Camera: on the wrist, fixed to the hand. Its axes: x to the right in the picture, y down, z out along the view.
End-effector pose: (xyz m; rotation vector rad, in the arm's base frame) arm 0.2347 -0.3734 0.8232 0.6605 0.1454 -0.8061
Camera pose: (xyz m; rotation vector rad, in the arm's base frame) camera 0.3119 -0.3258 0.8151 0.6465 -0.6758 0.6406
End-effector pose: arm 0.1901 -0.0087 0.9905 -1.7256 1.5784 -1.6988
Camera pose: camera 0.1091 -0.0370 0.9599 -0.1864 1.6477 -0.6754
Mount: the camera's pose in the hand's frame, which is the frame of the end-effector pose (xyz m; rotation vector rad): 0.0269 0.0748 -0.0444 0.2260 -0.2729 1.5875
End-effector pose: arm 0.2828 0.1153 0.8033 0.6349 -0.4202 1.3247
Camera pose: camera 0.2123 0.1728 0.8001 0.6477 -1.1241 2.8202
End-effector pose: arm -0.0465 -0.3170 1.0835 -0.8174 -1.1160 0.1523
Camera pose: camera 0.0242 -0.2733 1.0463 -1.3264 -0.4265 1.7044
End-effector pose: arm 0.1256 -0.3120 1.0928 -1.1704 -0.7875 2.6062
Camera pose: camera 0.1441 -0.3479 1.0112 0.8092 -0.4130 -1.7488
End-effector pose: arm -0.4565 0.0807 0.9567 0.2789 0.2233 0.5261
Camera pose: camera -0.4808 0.1658 0.9351 0.7343 -0.2733 2.0190
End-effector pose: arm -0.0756 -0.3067 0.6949 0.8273 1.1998 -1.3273
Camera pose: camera -0.0140 -0.2620 0.6449 1.2583 -0.0502 -0.1882
